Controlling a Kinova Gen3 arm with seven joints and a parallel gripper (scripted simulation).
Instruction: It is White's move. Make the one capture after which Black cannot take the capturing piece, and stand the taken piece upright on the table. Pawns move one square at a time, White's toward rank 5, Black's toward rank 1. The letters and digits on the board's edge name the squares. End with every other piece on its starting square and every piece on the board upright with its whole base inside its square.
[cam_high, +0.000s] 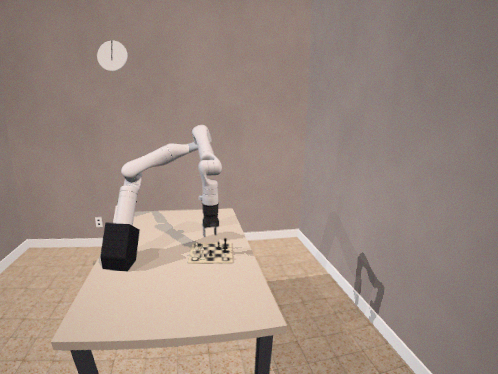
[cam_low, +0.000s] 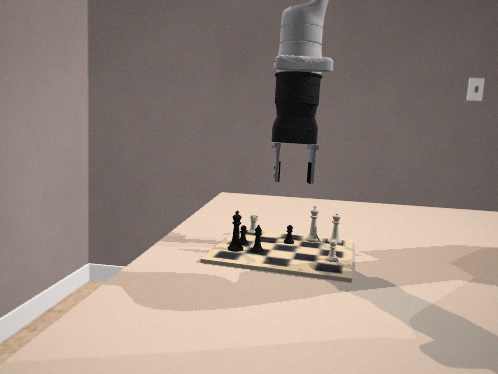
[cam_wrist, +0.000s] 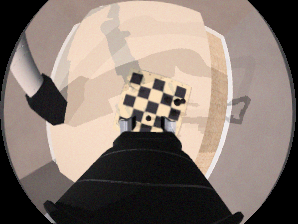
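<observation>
Now: hand 4 cm past the white king, 4 cm to the left of it and 9 cm above it. Also, from my hand: white queen 8 cm behind, 4 cm to the right, 10 cm below; then black bishop 5 cm ahead, 6 cm to the left, 10 cm below; then chessboard 3 cm to the left, 13 cm below.
</observation>
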